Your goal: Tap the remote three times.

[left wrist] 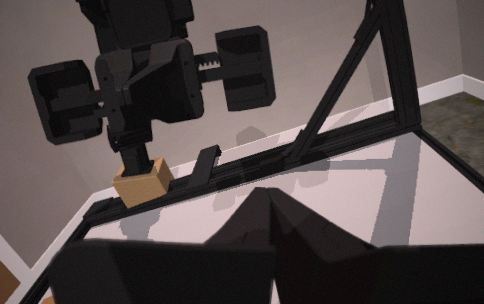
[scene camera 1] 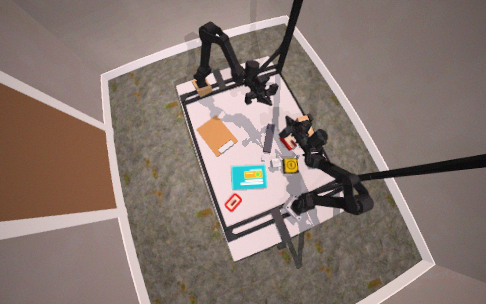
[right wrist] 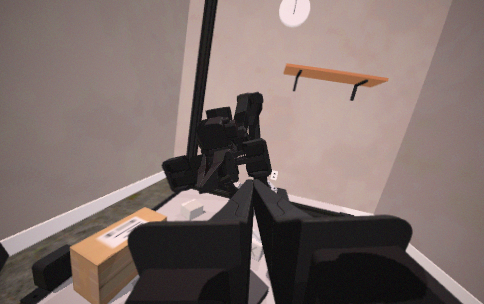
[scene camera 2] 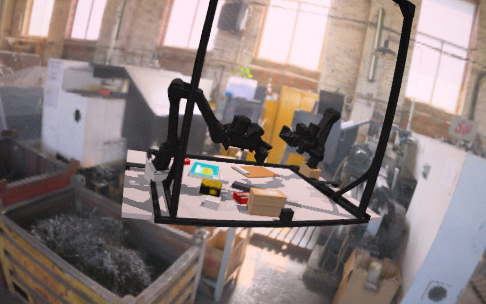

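The remote, a dark grey bar (scene camera 1: pixel 269 139) (scene camera 2: pixel 241 186), lies flat near the middle of the table. A dark grey corner low in the right wrist view (right wrist: pixel 260 290) looks like part of it, mostly hidden by the fingers. My left gripper (scene camera 1: pixel 284 132) (scene camera 2: pixel 261 156) (left wrist: pixel 264 199) is shut and empty, raised above the table beside the remote, on its right in scene camera 1. My right gripper (scene camera 1: pixel 268 101) (scene camera 2: pixel 287 136) (right wrist: pixel 252 184) is shut and empty, raised higher, above the remote's upper end in scene camera 1. Neither gripper appears to touch the remote.
A red object (scene camera 1: pixel 288 143) (scene camera 2: pixel 240 197) and a cardboard box (scene camera 1: pixel 305 120) (scene camera 2: pixel 267 202) lie under or beside the left gripper. A yellow block (scene camera 1: pixel 290 165) (scene camera 2: pixel 210 188), white cube (scene camera 1: pixel 275 163), teal book (scene camera 1: pixel 240 177), orange clipboard (scene camera 1: pixel 214 134) and red-rimmed item (scene camera 1: pixel 233 202) lie around. Black rails edge the table.
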